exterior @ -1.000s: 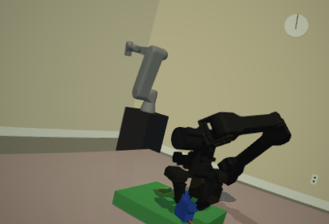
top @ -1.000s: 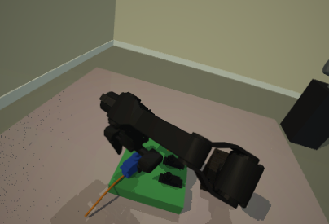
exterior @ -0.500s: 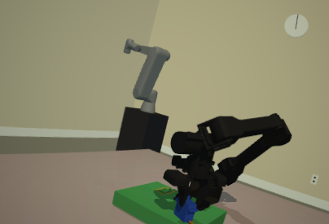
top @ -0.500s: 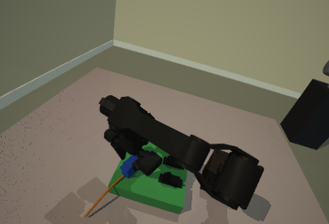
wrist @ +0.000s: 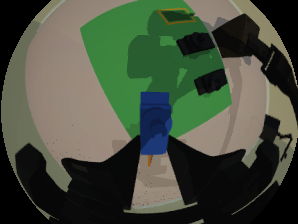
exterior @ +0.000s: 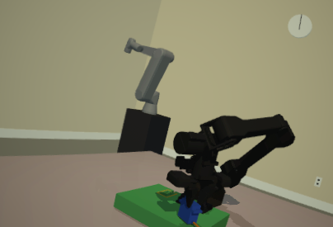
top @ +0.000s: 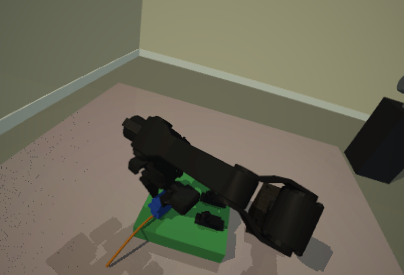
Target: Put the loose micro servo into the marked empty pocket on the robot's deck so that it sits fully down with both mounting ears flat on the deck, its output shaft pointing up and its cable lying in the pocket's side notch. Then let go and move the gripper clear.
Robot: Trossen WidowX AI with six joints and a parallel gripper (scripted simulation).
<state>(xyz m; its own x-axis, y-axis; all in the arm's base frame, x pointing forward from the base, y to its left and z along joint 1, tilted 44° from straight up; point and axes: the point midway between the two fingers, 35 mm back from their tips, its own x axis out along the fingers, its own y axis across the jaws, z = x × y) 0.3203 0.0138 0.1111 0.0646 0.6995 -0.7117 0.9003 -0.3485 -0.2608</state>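
Now: the green deck 100 mm to the right of my gripper tip, 70 mm below it and 30 mm behind it.
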